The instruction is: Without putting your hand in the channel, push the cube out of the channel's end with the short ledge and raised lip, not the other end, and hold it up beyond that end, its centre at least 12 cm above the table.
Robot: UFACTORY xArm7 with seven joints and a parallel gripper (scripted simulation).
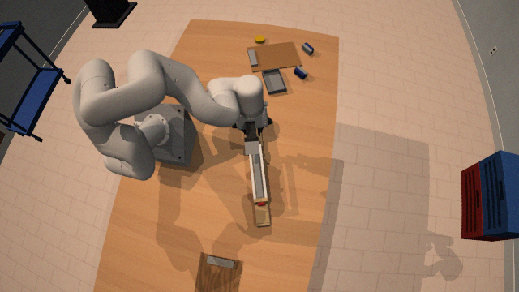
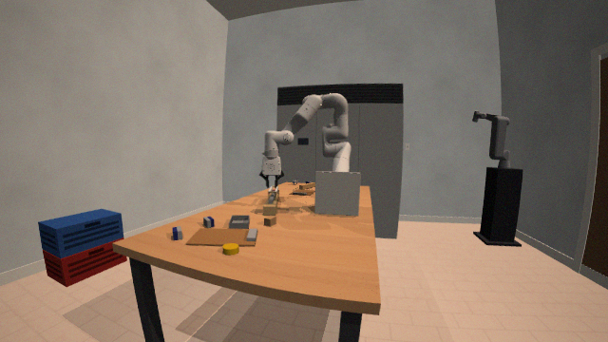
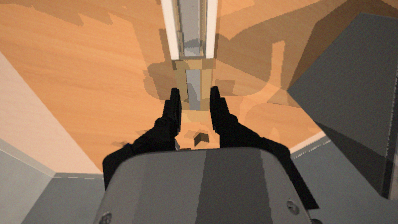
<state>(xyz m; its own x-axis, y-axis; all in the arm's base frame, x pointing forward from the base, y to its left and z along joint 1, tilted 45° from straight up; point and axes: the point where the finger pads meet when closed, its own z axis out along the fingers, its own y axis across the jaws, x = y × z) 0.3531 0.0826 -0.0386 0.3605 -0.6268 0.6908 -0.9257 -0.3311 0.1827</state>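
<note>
My gripper is now 9 cm short of the red cube, 22 cm to the left of it and 8 cm above it. Round my hand: grey tray 31 cm to the left, 13 cm below; blue block 12 cm ahead, 56 cm to the left, 12 cm below; tan block 12 cm behind, 26 cm to the left, 12 cm below.
</note>
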